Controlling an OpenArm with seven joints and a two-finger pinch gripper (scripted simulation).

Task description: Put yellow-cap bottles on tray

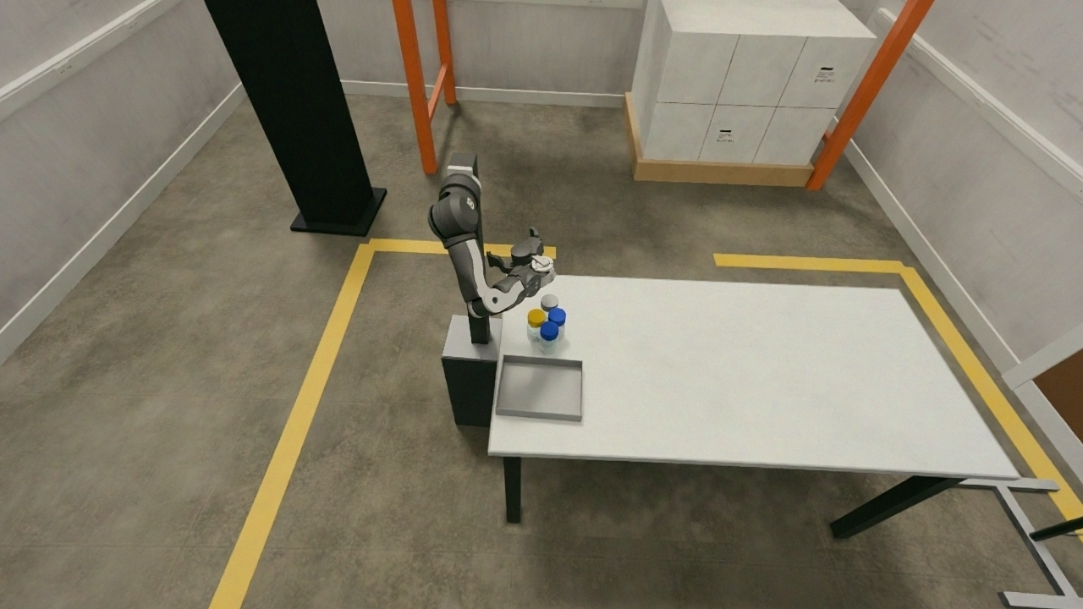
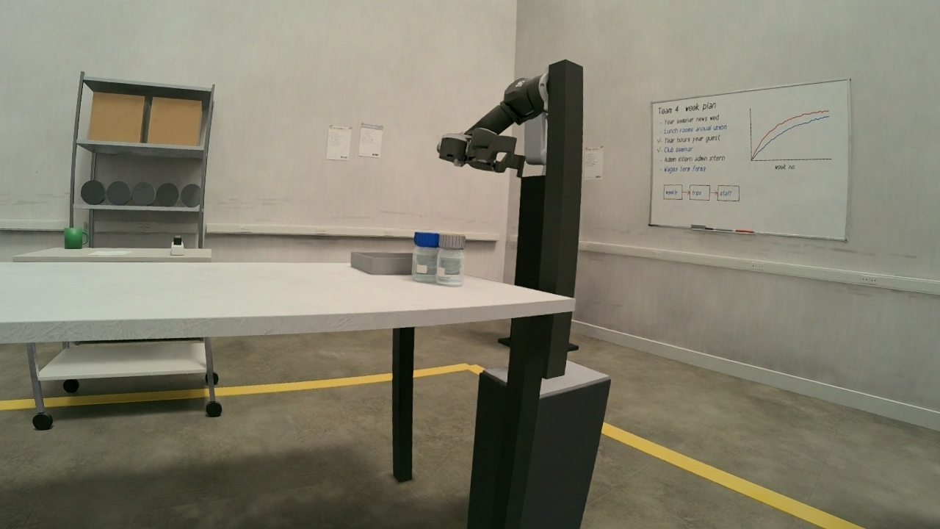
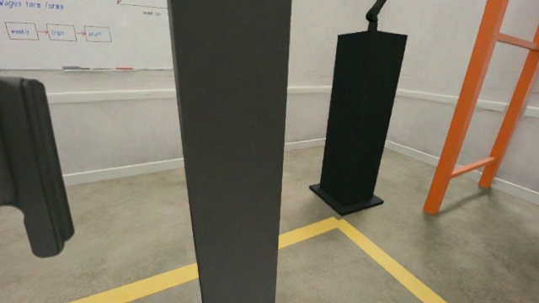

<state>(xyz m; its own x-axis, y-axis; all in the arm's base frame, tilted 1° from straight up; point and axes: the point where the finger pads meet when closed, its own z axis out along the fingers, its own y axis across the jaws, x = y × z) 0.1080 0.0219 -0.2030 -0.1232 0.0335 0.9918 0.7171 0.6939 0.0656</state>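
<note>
Right now the yellow-capped bottle is 100 mm ahead of my hand, 120 mm to the right of it and 230 mm below it. Also, from my hand: grey tray 130 mm ahead, 310 mm to the right, 260 mm below; then grey-capped bottle 140 mm ahead, 60 mm to the right, 230 mm below.
</note>
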